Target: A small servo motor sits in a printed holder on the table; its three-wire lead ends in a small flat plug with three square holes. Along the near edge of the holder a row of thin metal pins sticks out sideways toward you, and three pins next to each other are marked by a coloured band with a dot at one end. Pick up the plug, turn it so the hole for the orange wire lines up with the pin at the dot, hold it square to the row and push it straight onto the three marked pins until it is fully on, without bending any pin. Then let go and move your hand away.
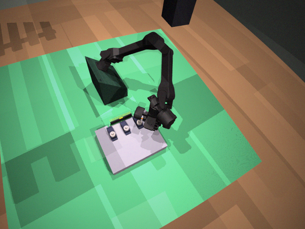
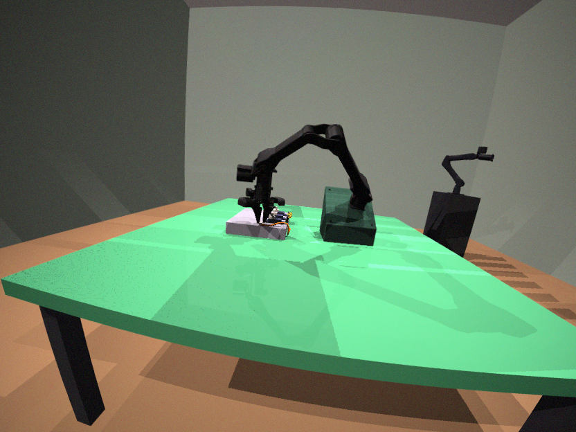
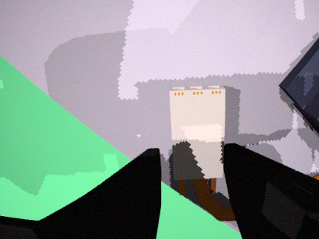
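Now: gripper tip 140 mm to the left of the yellow band, 90 mm past it and 20 mm below it. Also, from my gripper tip: grey printed holder (130 mm to the right, 70 mm ahead, 30 mm below); then black pin header (140 mm to the right, 90 mm behind, 10 mm above).
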